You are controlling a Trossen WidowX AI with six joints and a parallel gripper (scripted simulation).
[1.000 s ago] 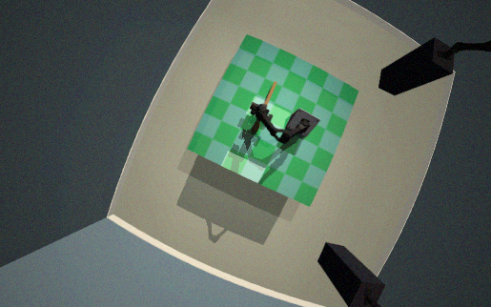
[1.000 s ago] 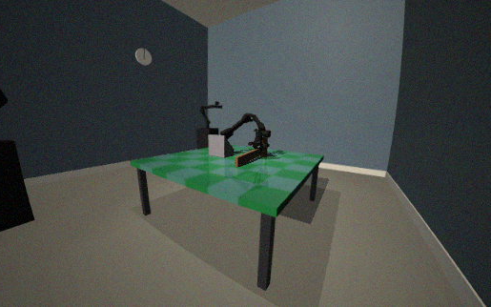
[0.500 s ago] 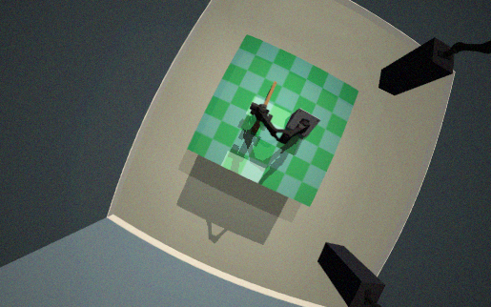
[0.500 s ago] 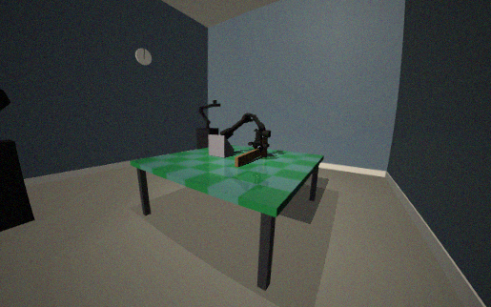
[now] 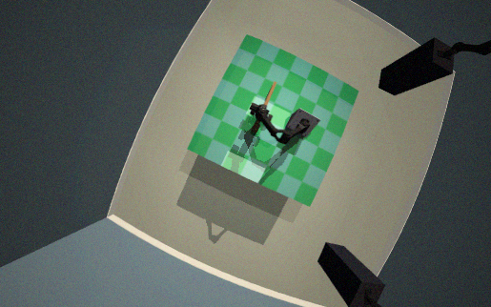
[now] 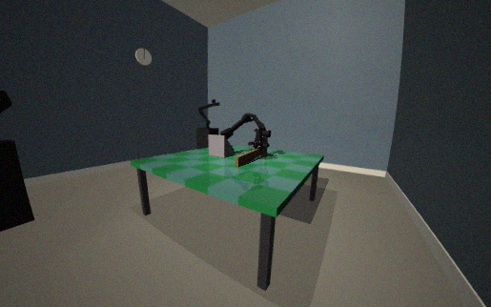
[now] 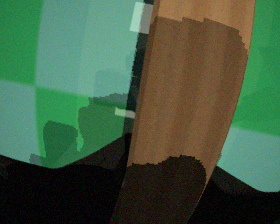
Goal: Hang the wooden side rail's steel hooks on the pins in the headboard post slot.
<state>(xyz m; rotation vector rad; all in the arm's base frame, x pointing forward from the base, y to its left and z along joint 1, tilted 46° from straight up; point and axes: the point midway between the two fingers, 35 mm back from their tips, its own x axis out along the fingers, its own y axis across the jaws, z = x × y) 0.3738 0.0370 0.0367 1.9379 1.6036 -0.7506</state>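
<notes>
The headboard post lies 10 mm ahead of my gripper tip, 110 mm to the left of it and 40 mm above it.
</notes>
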